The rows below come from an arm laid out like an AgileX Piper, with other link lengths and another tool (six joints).
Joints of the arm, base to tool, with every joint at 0 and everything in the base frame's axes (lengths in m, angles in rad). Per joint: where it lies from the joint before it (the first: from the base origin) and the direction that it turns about. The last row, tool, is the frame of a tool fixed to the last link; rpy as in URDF.
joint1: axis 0 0 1 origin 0 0 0.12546
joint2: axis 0 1 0 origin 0 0 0
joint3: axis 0 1 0 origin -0.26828 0 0.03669
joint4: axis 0.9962 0 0.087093 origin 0.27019 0 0.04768
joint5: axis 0 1 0 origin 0 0 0
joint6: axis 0.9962 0 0.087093 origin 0.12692 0 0.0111
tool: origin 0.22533 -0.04 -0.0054 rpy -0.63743 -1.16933 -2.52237
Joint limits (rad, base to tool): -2.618..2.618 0..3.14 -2.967..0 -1.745..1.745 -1.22..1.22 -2.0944..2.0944
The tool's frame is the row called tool.
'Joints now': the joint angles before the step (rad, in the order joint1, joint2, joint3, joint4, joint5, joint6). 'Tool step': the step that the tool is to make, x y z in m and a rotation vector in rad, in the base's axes. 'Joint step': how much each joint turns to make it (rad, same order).
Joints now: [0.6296, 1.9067, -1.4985, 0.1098, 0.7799, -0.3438]
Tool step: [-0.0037, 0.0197, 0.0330, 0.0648, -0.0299, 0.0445]
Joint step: [0.0000, -0.0608, -0.0001, 0.0731, 0.0062, -0.0740]
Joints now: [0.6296, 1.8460, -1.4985, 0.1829, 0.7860, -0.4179]
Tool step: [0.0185, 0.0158, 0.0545, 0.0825, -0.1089, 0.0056]
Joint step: [0.0001, -0.0770, -0.0001, 0.0194, -0.0572, -0.0250]
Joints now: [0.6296, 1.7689, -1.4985, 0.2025, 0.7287, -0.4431]
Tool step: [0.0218, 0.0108, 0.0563, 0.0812, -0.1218, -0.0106]
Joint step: [-0.0001, -0.0639, 0.0000, 0.0024, -0.0829, -0.0088]
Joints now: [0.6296, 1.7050, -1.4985, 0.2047, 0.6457, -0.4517]
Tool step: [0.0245, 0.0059, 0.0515, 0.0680, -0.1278, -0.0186]
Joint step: [0.0001, -0.0387, 0.0003, -0.0181, -0.1069, -0.0003]
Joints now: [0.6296, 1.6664, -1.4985, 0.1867, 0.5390, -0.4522]
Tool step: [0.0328, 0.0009, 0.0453, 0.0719, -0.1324, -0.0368]
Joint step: [-0.0115, -0.0032, 0.0020, -0.0172, -0.1507, 0.0003]
